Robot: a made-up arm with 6 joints. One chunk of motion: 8 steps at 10 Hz.
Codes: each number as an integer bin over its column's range. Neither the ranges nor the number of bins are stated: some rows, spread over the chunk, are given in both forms.
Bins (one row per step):
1: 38 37 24 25 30 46
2: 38 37 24 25 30 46
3: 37 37 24 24 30 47
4: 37 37 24 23 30 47
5: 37 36 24 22 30 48
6: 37 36 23 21 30 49
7: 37 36 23 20 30 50
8: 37 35 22 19 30 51
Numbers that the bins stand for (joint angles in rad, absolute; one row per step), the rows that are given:
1: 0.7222 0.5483 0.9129 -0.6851 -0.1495 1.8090
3: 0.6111 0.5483 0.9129 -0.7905 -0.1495 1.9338
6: 0.6111 0.4486 0.8252 -1.1067 -0.1495 2.1833
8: 0.6111 0.3489 0.7376 -1.3175 -0.1495 2.4329
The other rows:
2: 0.7222 0.5483 0.9129 -0.6851 -0.1495 1.8090
4: 0.6111 0.5483 0.9129 -0.8959 -0.1495 1.9338
5: 0.6111 0.4486 0.9129 -1.0013 -0.1495 2.0586
7: 0.6111 0.4486 0.8252 -1.2121 -0.1495 2.3081

